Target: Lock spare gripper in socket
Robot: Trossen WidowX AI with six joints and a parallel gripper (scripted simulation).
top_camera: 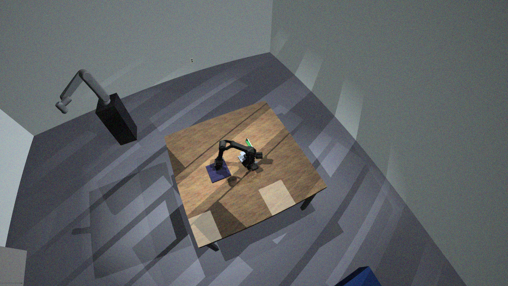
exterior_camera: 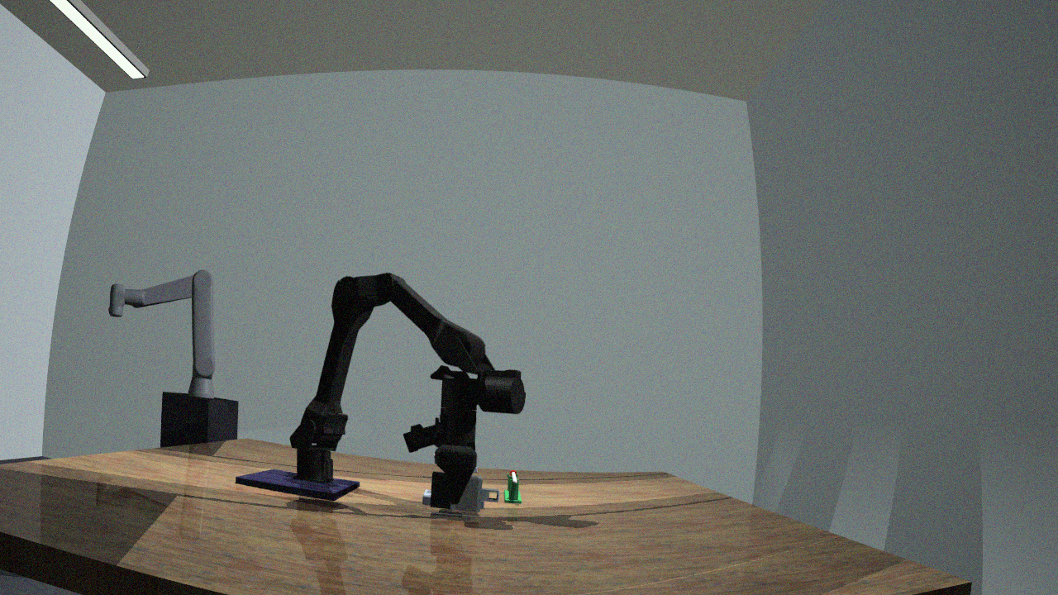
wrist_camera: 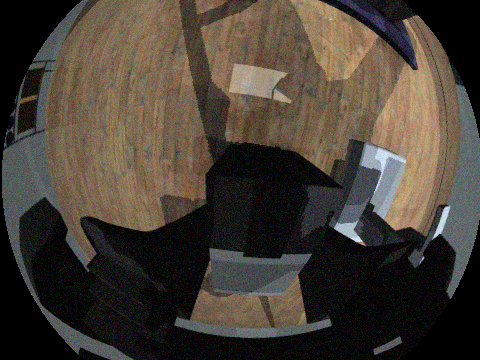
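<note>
My gripper tip is now 1 cm past the grey mount, 13 cm to the right of it and 3 cm below it. Also, from my gripper tip: green pin cradle: 8 cm ahead, 25 cm to the left; spare gripper: 2 cm ahead, 2 cm above.
</note>
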